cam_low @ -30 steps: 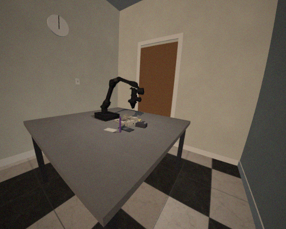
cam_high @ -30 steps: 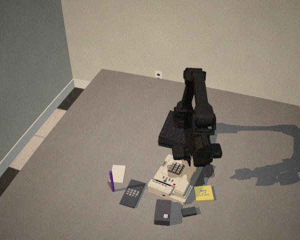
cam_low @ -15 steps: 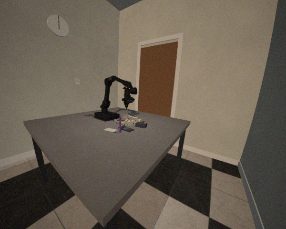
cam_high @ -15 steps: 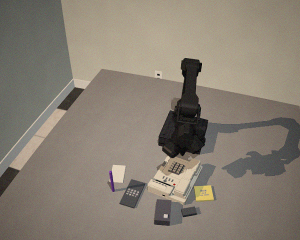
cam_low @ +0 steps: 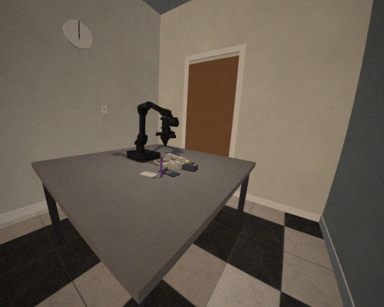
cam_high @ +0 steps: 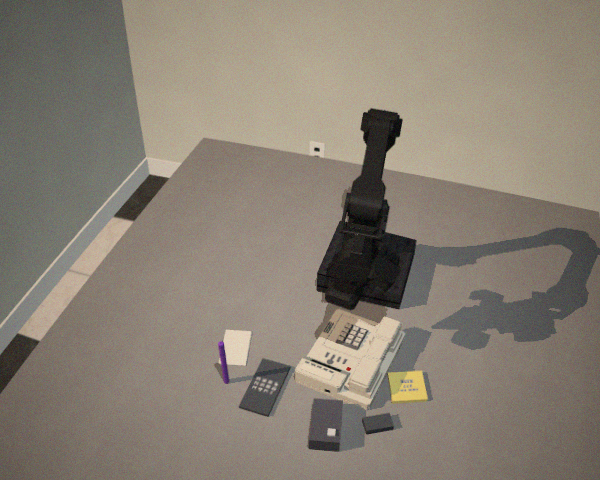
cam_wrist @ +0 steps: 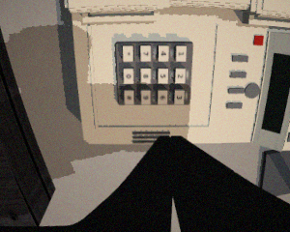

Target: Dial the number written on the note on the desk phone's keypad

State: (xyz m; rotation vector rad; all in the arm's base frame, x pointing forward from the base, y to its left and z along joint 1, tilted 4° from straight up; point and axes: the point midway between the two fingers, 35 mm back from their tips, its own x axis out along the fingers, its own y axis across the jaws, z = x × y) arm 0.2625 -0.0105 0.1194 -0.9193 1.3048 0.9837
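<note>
Now: the 2 key 2 cm ahead of my hand, 1 cm to the right of it and 15 cm below it. Round my hand: 1 key: 2 cm ahead, 1 cm to the left, 15 cm below; cream desk phone: 5 cm ahead, 15 cm below; handset: 6 cm ahead, 6 cm to the left, 13 cm below.
</note>
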